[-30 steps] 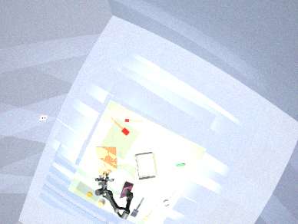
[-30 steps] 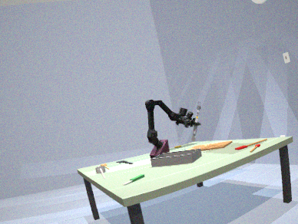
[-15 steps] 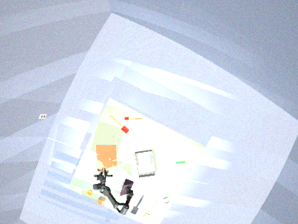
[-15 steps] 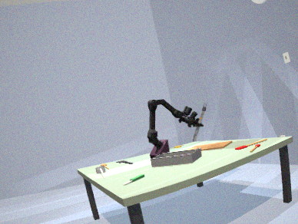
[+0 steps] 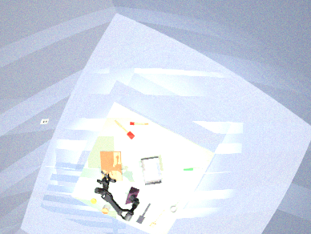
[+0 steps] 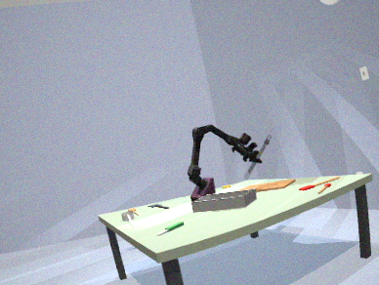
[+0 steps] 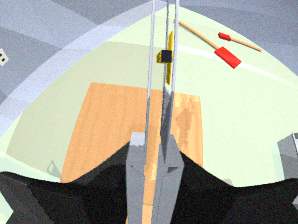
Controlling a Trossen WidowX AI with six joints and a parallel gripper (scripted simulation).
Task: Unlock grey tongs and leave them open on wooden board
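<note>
The yellow lock piece lies 10 mm ahead of my gripper tip and 70 mm above it. Round my gripper tip: grey roasting tin: 110 mm ahead, 440 mm to the right, 140 mm below; then wooden board: 10 mm behind, 10 mm to the left, 160 mm below; then red spatula: 440 mm ahead, 20 mm to the right, 170 mm below.
</note>
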